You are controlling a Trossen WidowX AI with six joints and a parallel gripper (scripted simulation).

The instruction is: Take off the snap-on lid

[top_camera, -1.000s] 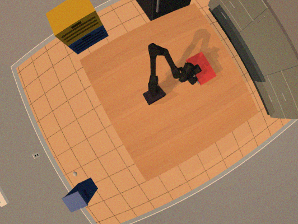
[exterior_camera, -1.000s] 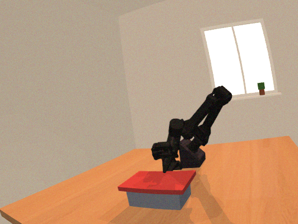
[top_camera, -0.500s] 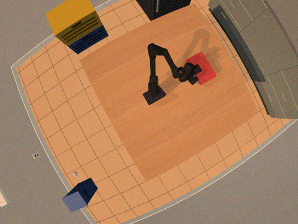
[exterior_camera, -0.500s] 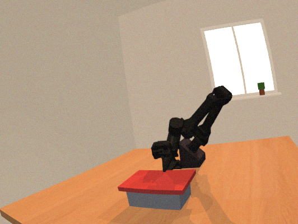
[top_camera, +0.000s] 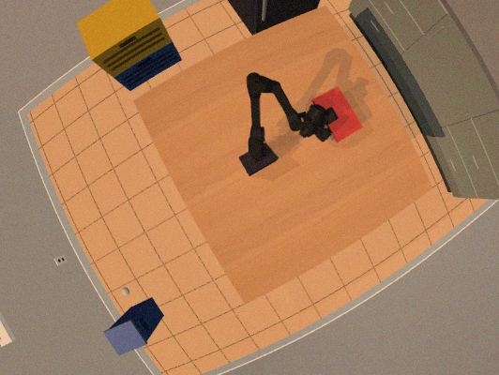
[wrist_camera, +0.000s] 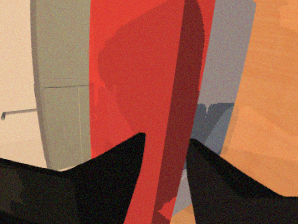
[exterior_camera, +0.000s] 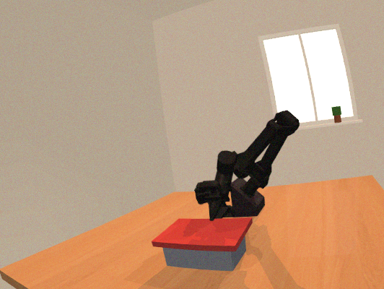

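My gripper tip is 8 cm short of the red lid and 1 cm to the right of it. Round my gripper tip: grey-blue storage box: 8 cm ahead, 1 cm to the left, 5 cm below.
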